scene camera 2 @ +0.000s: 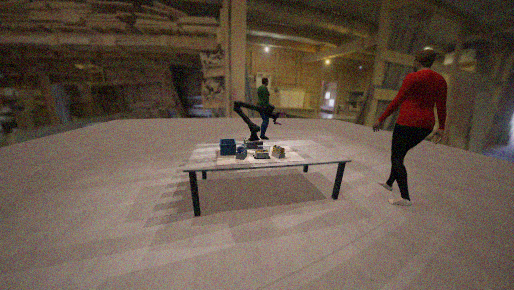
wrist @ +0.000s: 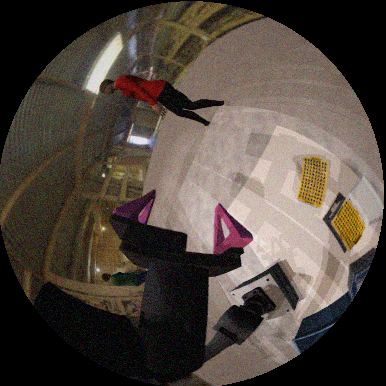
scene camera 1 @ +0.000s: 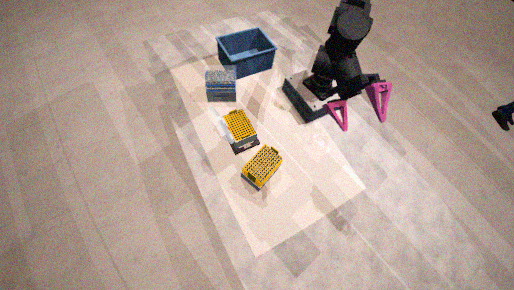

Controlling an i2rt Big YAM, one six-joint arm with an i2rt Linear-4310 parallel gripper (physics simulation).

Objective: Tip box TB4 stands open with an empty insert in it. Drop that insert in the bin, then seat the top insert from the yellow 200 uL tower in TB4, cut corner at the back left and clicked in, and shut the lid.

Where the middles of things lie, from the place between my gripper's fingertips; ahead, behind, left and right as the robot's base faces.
Labels:
My gripper is now 29 cm to the left of the yellow insert (wrist: 348, 224), 28 cm above it and 13 cm short of it. Also, from my hand: blue bin (scene camera 1: 251, 50): 59 cm to the right, 29 cm below, 10 cm behind.

